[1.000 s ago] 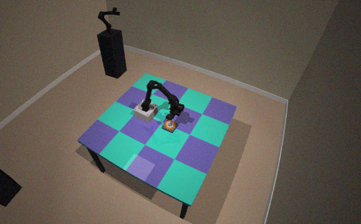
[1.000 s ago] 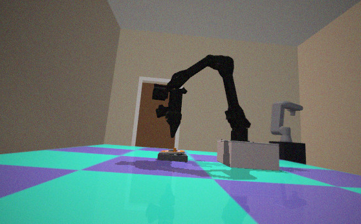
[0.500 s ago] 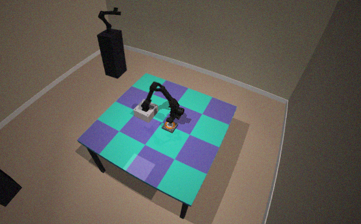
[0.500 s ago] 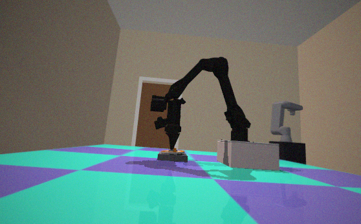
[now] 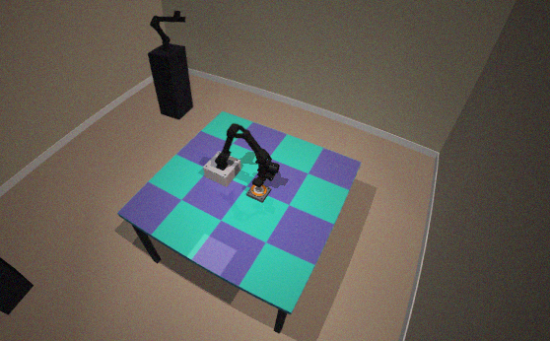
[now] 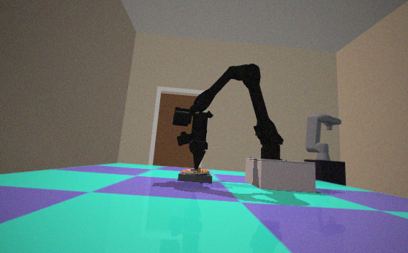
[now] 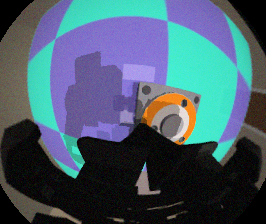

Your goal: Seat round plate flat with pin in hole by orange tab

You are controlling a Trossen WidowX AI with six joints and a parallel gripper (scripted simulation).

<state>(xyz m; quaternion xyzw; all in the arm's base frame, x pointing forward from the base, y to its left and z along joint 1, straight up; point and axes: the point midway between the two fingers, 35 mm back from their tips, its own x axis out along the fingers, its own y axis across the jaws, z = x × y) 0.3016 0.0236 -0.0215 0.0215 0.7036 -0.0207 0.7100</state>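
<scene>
My gripper tip is now 50 mm to the left of the base and 20 mm above it.
</scene>
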